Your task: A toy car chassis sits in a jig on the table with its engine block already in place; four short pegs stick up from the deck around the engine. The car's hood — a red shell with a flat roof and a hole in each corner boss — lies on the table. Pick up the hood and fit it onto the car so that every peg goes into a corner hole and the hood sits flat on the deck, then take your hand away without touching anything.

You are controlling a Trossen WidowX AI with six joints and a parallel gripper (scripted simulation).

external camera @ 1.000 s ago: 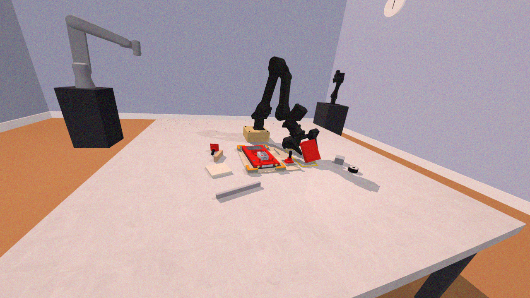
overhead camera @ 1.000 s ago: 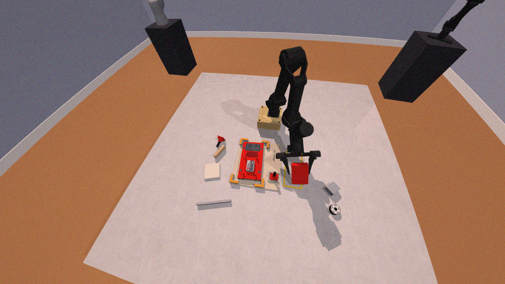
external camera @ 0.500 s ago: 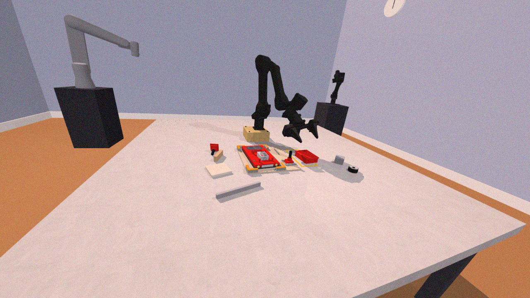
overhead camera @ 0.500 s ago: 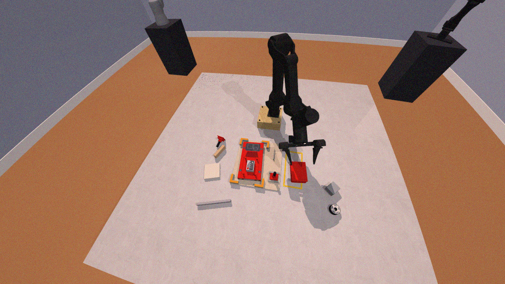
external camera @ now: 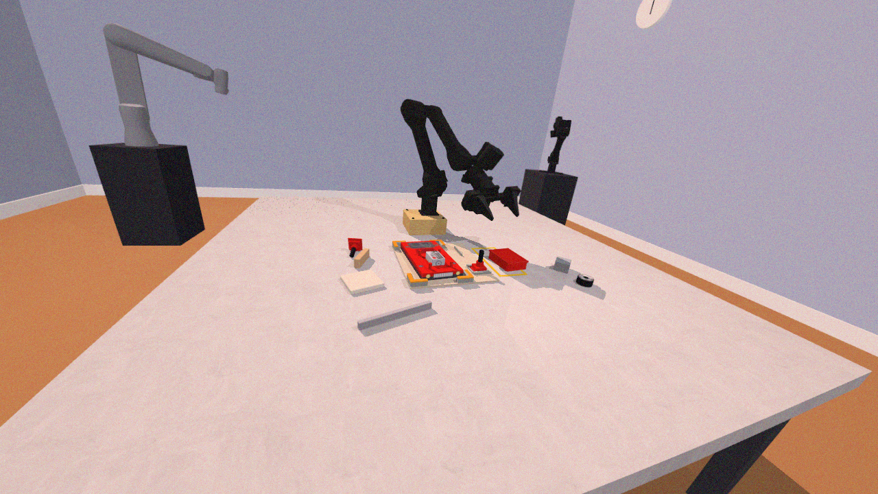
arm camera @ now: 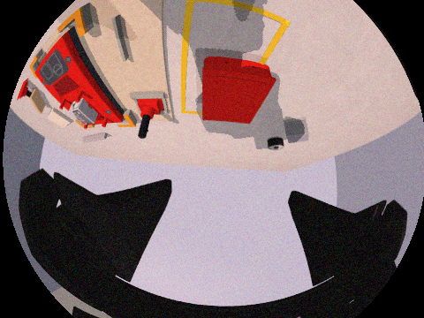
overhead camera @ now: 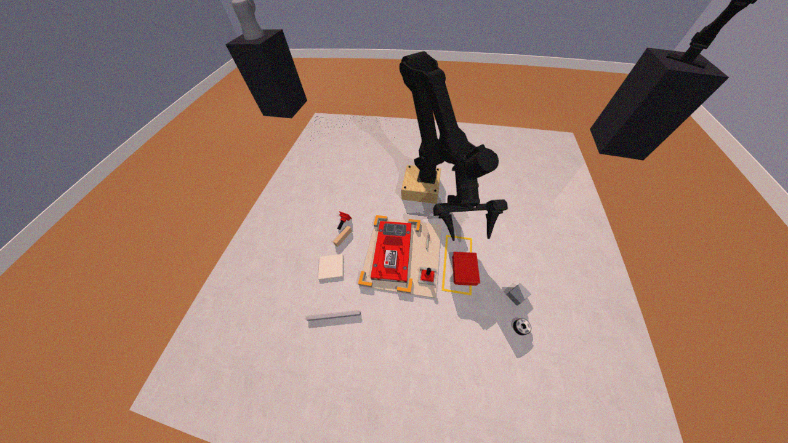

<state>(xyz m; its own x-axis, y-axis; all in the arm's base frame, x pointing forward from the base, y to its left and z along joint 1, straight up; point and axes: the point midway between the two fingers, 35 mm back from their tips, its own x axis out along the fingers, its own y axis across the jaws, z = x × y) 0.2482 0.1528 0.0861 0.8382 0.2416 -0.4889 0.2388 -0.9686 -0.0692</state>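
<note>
My gripper tip is 110 mm above the red hood, 30 mm short of it and 10 mm to the right of it. Also, from my gripper tip: grey block (160 mm to the left, 110 mm below, 80 mm ahead); then black-and-white wheel (170 mm to the left, 160 mm ahead, 120 mm below); then grey engine block (210 mm to the right, 100 mm below, 60 mm ahead).
</note>
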